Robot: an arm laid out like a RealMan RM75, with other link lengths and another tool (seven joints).
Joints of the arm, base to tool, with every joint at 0 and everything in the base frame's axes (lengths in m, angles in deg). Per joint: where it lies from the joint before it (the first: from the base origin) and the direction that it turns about. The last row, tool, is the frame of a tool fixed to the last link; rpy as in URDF.
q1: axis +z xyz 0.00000 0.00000 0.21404
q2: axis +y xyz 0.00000 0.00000 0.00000
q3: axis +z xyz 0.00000 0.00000 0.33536
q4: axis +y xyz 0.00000 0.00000 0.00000
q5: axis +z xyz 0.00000 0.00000 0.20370
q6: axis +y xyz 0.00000 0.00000 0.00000
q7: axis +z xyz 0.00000 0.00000 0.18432
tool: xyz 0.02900 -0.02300 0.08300 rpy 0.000 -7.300 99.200
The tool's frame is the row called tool.
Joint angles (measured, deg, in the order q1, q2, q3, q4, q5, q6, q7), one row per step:
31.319, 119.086, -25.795, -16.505, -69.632, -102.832, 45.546
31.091, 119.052, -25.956, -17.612, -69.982, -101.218, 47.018
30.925, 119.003, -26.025, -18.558, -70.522, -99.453, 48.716
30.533, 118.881, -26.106, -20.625, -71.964, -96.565, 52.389
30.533, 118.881, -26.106, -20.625, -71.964, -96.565, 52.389
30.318, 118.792, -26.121, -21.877, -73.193, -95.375, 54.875
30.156, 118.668, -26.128, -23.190, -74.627, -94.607, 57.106
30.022, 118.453, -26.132, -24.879, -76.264, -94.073, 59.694
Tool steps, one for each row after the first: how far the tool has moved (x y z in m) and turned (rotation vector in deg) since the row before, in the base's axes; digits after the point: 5 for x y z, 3 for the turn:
0.00500, 0.00400, -0.00116, -1.040, -0.421, -1.212
0.00553, 0.00442, -0.00210, -1.355, -0.256, -1.402
0.00968, 0.00620, -0.00369, -2.786, -0.475, -2.276
0.00000, 0.00000, 0.00000, 0.000, 0.000, 0.000
0.00402, 0.00176, -0.00293, -1.975, -0.202, -0.886
0.00241, 0.00071, -0.00271, -1.815, -0.501, -0.438
0.00144, 0.00031, -0.00149, -1.899, -0.688, -0.165

